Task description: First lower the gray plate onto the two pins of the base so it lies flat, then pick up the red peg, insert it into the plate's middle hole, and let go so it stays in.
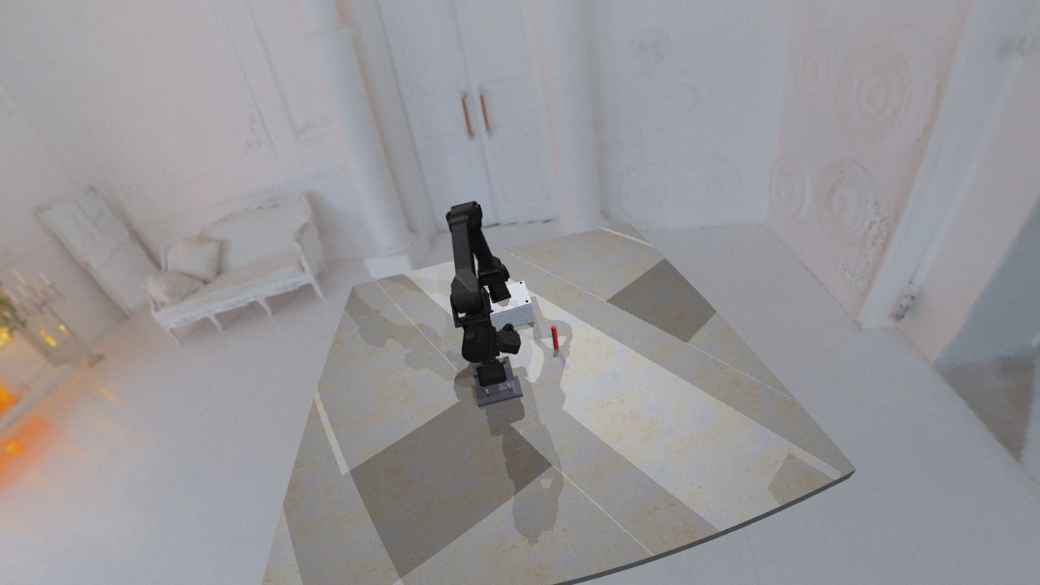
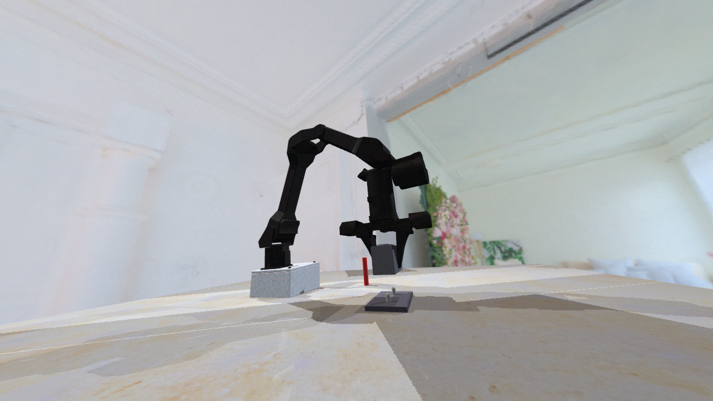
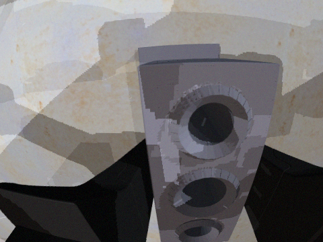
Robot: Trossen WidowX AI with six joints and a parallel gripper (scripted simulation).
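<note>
Right now my gripper tip is 5 cm above the base. The rest, counted from my gripper tip: red peg: 10 cm behind, 20 cm to the left, 2 cm below; gray plate: 3 cm above.
</note>
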